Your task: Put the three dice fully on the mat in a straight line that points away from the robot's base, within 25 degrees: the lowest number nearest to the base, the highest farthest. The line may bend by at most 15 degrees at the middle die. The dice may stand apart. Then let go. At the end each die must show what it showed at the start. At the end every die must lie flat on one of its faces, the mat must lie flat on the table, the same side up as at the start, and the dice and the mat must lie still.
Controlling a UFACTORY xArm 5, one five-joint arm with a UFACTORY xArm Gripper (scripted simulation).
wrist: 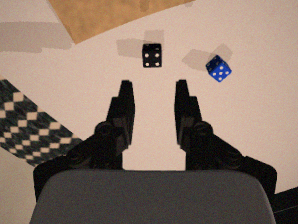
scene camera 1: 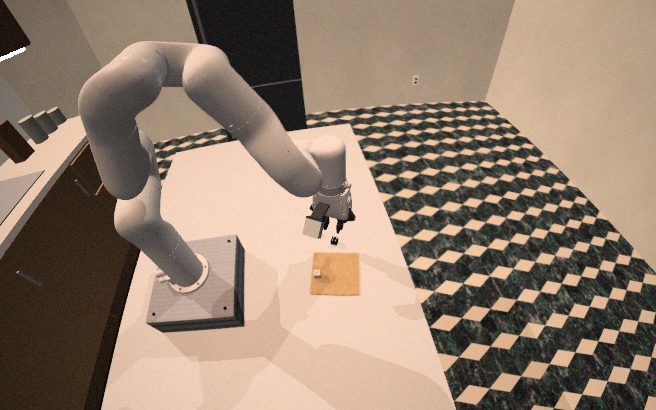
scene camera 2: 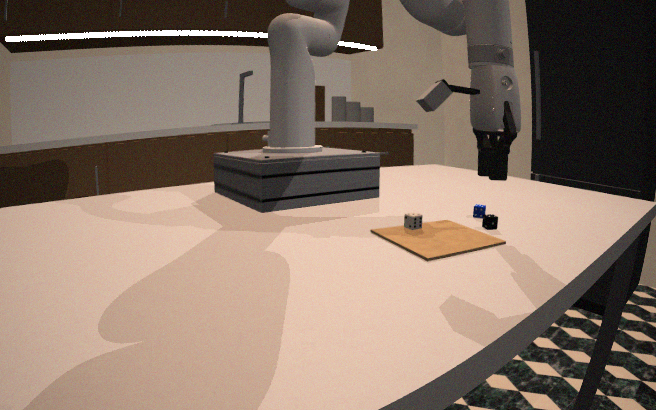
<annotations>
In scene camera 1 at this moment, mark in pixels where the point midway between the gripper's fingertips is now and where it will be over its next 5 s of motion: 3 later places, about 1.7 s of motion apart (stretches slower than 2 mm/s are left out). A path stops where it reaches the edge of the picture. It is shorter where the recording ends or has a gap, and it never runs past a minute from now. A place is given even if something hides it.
My gripper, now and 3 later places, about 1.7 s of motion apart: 333,228; 333,237; 333,235; 334,247
</annotations>
